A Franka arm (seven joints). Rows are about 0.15 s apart.
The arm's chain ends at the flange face. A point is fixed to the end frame.
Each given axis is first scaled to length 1.
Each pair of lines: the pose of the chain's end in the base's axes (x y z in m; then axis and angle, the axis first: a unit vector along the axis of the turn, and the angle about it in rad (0 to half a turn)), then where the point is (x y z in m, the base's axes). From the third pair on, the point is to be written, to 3 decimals.
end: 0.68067 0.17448 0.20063 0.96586 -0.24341 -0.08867 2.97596
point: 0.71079 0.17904 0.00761
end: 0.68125 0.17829 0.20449 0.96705 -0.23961 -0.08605 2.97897
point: 0.71236 0.18358 0.01165
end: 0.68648 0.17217 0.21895 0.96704 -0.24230 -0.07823 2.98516
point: 0.721 0.178 0.027
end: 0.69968 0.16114 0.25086 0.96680 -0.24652 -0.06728 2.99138
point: 0.739 0.166 0.059
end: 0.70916 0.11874 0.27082 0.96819 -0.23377 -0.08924 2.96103
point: 0.738 0.122 0.078
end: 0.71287 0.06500 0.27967 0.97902 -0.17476 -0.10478 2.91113
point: 0.732 0.065 0.085
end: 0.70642 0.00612 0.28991 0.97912 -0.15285 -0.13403 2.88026
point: 0.712 0.004 0.095
